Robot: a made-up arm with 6 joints.
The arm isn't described. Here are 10 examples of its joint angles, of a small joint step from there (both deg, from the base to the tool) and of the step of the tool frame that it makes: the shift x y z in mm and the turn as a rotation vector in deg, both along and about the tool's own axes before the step.
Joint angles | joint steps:
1: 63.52 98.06 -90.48 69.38 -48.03 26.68 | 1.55 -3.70 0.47 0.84 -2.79 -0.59
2: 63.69 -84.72 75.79 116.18 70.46 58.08 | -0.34 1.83 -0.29 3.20 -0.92 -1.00
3: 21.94 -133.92 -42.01 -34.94 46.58 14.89 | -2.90 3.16 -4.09 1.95 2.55 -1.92
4: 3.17 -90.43 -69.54 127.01 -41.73 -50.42 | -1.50 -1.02 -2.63 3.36 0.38 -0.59
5: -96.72 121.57 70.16 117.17 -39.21 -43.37 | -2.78 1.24 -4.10 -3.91 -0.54 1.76
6: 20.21 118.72 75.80 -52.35 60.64 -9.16 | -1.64 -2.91 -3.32 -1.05 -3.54 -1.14
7: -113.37 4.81 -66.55 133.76 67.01 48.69 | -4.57 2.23 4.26 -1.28 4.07 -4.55
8: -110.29 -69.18 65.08 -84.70 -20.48 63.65 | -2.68 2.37 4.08 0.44 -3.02 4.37
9: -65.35 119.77 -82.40 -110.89 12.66 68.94 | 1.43 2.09 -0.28 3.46 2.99 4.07
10: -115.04 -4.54 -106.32 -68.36 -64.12 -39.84 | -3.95 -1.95 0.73 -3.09 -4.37 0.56
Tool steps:
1: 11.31 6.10 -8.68 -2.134 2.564 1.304
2: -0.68 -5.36 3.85 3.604 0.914 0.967
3: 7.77 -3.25 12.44 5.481 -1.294 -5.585
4: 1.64 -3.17 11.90 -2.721 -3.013 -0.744
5: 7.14 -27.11 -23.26 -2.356 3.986 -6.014
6: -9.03 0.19 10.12 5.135 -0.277 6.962
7: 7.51 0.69 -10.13 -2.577 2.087 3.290
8: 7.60 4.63 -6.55 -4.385 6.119 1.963
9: 14.54 -4.11 -2.82 -1.037 4.911 -7.130
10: 0.14 16.69 -18.23 5.378 6.446 4.864
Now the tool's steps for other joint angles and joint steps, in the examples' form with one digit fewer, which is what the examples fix.
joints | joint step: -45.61 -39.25 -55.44 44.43 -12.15 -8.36 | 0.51 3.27 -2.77 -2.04 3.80 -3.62
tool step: -3.7 -8.5 7.8 3.21 -3.54 -0.69
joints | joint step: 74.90 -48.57 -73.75 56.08 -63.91 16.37 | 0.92 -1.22 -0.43 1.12 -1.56 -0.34
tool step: 3.8 -8.2 2.5 0.56 -0.25 -0.73
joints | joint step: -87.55 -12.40 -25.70 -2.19 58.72 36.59 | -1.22 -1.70 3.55 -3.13 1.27 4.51
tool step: -7.8 1.2 -9.6 -6.11 -3.64 -3.00
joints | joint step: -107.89 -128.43 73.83 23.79 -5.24 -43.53 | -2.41 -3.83 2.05 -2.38 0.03 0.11
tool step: -13.3 12.4 -12.5 -0.80 4.77 3.91
